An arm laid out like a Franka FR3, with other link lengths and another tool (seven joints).
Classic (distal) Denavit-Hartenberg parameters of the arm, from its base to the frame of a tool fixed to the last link. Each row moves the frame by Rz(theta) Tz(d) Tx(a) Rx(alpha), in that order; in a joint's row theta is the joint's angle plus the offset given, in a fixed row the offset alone. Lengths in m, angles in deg.
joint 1: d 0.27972, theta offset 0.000, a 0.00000, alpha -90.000
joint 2: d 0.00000, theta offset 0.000, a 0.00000, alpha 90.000
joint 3: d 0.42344, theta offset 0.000, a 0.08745, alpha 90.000
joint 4: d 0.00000, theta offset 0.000, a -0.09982, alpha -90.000
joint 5: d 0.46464, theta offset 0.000, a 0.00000, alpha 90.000
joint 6: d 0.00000, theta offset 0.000, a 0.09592, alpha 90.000
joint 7: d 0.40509, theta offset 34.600, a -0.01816, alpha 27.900
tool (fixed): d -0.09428, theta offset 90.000, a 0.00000, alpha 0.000
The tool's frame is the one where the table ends.
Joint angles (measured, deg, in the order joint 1, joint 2, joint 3, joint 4, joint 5, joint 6, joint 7), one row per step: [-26.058, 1.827, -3.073, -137.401, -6.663, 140.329, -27.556]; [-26.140, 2.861, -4.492, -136.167, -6.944, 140.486, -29.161]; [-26.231, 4.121, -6.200, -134.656, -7.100, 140.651, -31.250]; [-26.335, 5.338, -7.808, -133.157, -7.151, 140.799, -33.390]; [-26.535, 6.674, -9.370, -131.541, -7.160, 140.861, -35.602]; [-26.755, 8.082, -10.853, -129.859, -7.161, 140.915, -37.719]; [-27.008, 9.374, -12.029, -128.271, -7.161, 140.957, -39.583]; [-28.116, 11.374, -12.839, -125.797, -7.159, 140.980, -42.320]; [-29.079, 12.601, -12.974, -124.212, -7.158, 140.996, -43.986]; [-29.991, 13.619, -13.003, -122.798, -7.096, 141.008, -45.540]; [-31.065, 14.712, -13.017, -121.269, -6.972, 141.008, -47.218]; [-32.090, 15.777, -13.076, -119.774, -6.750, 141.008, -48.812]
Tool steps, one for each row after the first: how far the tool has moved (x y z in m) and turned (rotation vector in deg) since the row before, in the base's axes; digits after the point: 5 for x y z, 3 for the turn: [0.00089, -0.01943, 0.00041, -0.410, -0.036, 0.328]; [0.00039, -0.02345, 0.00042, -0.454, -0.020, 0.425]; [-0.00004, -0.02286, 0.00070, -0.468, -0.008, 0.490]; [-0.00106, -0.02384, 0.00036, -0.481, 0.127, 0.484]; [-0.00137, -0.02383, 0.00020, -0.536, 0.191, 0.457]; [-0.00075, -0.02114, 0.00054, -0.544, 0.180, 0.487]; [-0.00010, -0.03013, 0.00031, -0.740, 0.290, 0.904]; [0.00050, -0.01823, 0.00042, -0.451, 0.129, 0.628]; [0.00067, -0.01597, 0.00103, -0.394, 0.040, 0.624]; [-0.00035, -0.01771, 0.00103, -0.395, 0.035, 0.564]; [-0.00094, -0.01728, 0.00092, -0.357, -0.005, 0.420]
